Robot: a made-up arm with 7 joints.
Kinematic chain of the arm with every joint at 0, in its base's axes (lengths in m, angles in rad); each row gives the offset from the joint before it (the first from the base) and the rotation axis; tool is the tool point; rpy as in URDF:
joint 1: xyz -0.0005 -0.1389 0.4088 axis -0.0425 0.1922 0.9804
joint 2: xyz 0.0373 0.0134 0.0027 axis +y
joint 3: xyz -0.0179 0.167 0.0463 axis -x
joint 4: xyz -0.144 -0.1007 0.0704 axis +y
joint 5: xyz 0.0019 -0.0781 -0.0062 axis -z
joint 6: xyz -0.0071 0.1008 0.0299 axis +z
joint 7: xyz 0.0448 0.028 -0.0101 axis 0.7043 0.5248 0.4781
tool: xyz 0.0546 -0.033 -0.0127 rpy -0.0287 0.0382 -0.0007
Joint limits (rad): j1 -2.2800..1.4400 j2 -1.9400..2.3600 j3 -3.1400..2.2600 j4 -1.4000..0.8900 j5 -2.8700..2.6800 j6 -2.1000..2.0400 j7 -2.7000..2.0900
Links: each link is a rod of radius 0.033 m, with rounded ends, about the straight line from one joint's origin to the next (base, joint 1, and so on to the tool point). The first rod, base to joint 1, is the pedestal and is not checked.
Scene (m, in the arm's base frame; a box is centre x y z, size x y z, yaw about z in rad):
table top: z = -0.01
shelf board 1: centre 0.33 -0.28 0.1 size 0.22 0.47 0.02 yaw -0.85
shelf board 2: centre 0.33 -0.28 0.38 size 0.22 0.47 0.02 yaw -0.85
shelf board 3: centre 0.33 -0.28 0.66 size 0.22 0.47 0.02 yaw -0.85
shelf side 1: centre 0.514 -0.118 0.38 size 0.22 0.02 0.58 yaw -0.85
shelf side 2: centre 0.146 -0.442 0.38 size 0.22 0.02 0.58 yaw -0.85
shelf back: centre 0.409 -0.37 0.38 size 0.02 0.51 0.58 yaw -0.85
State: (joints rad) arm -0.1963 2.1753 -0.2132 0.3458 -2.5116 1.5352 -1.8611
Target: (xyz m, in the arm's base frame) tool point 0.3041 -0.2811 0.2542
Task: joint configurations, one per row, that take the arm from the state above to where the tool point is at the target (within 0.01 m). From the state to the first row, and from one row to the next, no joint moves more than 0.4 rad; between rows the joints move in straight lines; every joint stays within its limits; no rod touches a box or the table.
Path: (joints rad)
1: 0.0977 2.0746 -0.3217 0.5272 -2.6311 1.7035 -2.1407
2: 0.3918 1.9740 -0.4302 0.7086 -2.7505 1.8717 -2.4204
3: 0.6858 1.8733 -0.5387 0.8900 -2.8700 2.0400 -2.7000
4: 0.3151 1.5941 -0.5255 0.6038 -2.7447 1.9042 -2.4296
5: -0.0556 1.3148 -0.5122 0.3175 -2.6194 1.7685 -2.1592
6: -0.4264 1.0356 -0.4990 0.0312 -2.4942 1.6327 -1.8888
7: -0.7971 0.7564 -0.4857 -0.2550 -2.3689 1.4970 -1.6184
8: -1.1678 0.4771 -0.4725 -0.5412 -2.2436 1.3612 -1.3481
9: -1.5385 0.1979 -0.4592 -0.8275 -2.1183 1.2255 -1.0777
10: -1.9093 -0.0814 -0.4460 -1.1138 -1.9930 1.0897 -0.8073
11: -2.2800 -0.3606 -0.4328 -1.4000 -1.8678 0.9540 -0.5369
12: -2.2800 -0.3888 -0.7835 -1.4000 -1.8841 1.0667 -0.6216
13: -2.2800 -0.4169 -1.1342 -1.4000 -1.9004 1.1794 -0.7063
14: -2.2800 -0.4451 -1.4849 -1.4000 -1.9168 1.2921 -0.7910

